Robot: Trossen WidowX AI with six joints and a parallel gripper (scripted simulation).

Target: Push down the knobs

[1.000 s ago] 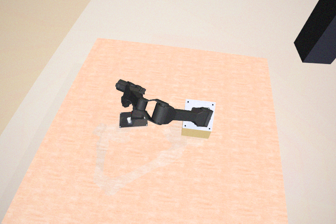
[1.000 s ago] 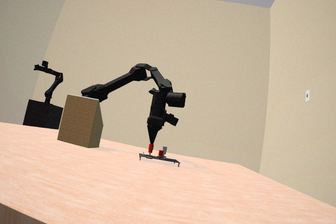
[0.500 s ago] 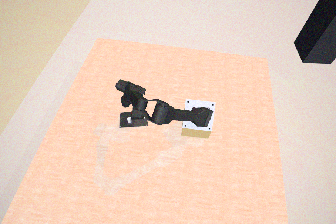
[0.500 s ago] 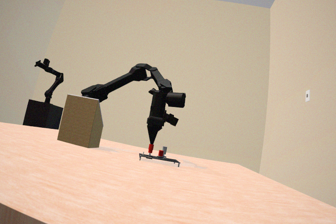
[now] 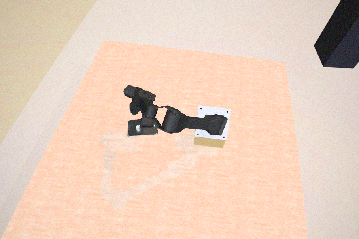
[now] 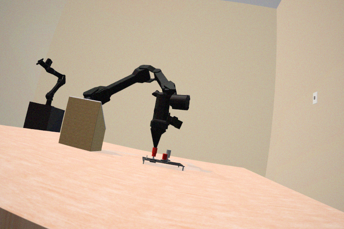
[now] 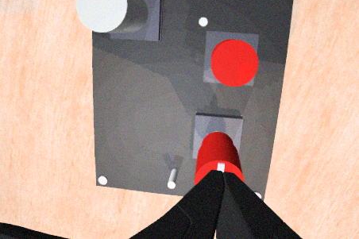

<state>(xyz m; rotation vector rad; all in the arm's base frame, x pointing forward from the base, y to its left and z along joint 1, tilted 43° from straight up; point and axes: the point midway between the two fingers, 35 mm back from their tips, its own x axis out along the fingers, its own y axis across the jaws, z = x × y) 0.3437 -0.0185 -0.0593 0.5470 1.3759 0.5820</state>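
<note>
My gripper tip is 10 mm above the red knob.
</note>
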